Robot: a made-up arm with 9 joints. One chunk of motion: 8 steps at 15 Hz.
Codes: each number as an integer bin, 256 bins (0 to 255) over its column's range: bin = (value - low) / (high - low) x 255, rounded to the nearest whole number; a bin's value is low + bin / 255 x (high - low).
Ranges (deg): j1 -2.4..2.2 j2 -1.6..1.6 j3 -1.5..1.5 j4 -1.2..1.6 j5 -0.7..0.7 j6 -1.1..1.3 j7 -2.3..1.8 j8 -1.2..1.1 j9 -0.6..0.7
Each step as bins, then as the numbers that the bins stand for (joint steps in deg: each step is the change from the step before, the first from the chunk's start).
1 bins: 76 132 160 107 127 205 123 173 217
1 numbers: -1.029 0.056 0.382 -0.025 -0.003 0.829 -0.322 0.360 0.506
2 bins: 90 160 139 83 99 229 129 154 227
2 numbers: -0.776 0.408 0.135 -0.289 -0.156 1.055 -0.226 0.189 0.557
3 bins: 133 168 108 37 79 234 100 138 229
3 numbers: -0.001 0.508 -0.229 -0.794 -0.266 1.102 -0.692 0.045 0.567
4 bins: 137 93 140 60 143 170 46 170 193
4 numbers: 0.071 -0.433 0.147 -0.541 0.085 0.500 -1.560 0.333 0.384
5 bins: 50 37 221 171 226 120 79 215 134
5 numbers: -1.498 -1.136 1.100 0.678 0.541 0.029 -1.030 0.739 0.083
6 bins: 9 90 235 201 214 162 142 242 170
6 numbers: -2.238 -0.471 1.265 1.007 0.475 0.425 -0.017 0.983 0.267
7 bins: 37 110 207 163 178 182 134 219 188
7 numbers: -1.733 -0.220 0.935 0.590 0.277 0.613 -0.145 0.775 0.358
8 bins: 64 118 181 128 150 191 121 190 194
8 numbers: -1.245 -0.119 0.629 0.205 0.124 0.698 -0.355 0.514 0.389
